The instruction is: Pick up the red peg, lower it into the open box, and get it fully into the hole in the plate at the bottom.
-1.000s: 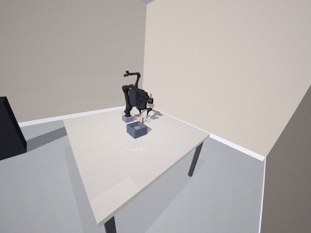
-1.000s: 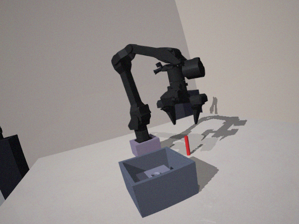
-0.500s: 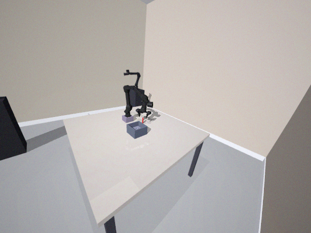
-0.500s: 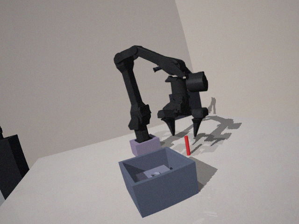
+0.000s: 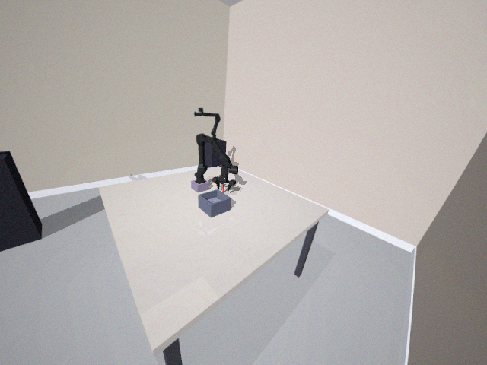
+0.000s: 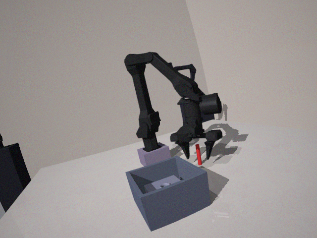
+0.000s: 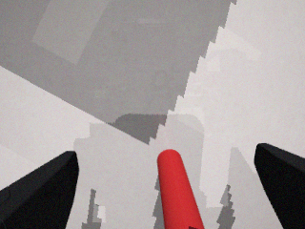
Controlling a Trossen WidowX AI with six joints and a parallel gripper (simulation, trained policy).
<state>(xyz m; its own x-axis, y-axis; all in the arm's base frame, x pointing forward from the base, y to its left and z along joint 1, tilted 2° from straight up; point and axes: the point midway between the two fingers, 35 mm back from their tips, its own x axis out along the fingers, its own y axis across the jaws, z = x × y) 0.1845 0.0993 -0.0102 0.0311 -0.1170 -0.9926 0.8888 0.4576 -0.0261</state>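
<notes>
Now: the plate 190 mm to the right of my gripper tip, 130 mm ahead of it and 20 mm above it. From my gripper tip the other things lie so: red peg 10 mm to the left, 10 mm behind, 10 mm above; blue-grey box 190 mm to the right, 130 mm ahead.
</notes>
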